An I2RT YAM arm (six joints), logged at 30 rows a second.
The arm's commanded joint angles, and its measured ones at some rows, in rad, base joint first. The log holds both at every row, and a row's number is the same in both.
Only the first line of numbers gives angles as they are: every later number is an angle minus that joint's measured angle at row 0.
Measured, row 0:
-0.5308 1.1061 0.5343 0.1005 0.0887 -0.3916
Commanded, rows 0 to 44:
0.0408 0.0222 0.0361 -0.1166 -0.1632 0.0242
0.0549 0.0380 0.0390 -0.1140 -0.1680 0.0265
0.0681 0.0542 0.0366 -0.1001 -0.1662 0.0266
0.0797 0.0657 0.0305 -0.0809 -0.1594 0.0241
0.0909 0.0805 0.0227 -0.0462 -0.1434 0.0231
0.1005 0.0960 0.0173 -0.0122 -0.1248 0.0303
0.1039 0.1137 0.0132 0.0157 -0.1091 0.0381
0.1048 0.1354 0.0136 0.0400 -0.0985 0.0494
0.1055 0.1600 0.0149 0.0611 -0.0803 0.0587
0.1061 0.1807 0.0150 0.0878 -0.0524 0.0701
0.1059 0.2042 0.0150 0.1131 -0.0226 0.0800
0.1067 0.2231 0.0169 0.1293 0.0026 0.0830
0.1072 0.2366 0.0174 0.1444 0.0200 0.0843
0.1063 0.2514 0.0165 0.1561 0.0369 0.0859
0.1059 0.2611 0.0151 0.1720 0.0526 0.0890
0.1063 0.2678 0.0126 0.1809 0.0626 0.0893
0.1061 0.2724 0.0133 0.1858 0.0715 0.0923
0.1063 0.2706 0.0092 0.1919 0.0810 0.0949
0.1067 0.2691 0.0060 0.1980 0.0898 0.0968
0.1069 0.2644 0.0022 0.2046 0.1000 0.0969
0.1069 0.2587 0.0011 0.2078 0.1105 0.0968
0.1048 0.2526 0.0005 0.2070 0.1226 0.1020
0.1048 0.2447 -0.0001 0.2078 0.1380 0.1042
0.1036 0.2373 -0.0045 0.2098 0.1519 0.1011
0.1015 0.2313 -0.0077 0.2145 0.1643 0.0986
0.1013 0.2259 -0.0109 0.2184 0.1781 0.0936
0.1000 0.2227 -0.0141 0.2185 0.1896 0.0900
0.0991 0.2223 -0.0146 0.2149 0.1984 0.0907
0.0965 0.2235 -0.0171 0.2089 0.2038 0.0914
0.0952 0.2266 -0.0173 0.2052 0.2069 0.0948
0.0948 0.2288 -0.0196 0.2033 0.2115 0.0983
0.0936 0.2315 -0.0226 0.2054 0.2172 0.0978
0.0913 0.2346 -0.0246 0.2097 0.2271 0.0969
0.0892 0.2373 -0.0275 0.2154 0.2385 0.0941
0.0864 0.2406 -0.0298 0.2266 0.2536 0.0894
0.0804 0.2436 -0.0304 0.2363 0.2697 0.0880
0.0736 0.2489 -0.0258 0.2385 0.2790 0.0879
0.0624 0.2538 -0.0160 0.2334 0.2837 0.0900
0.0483 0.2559 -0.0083 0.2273 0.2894 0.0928
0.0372 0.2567 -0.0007 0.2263 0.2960 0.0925
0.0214 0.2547 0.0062 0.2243 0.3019 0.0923
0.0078 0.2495 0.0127 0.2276 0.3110 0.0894
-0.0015 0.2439 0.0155 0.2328 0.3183 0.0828
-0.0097 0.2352 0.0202 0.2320 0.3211 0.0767
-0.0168 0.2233 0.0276 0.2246 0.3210 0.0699
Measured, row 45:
0.0557 0.2457 -0.0184 0.1763 0.1308 0.0889
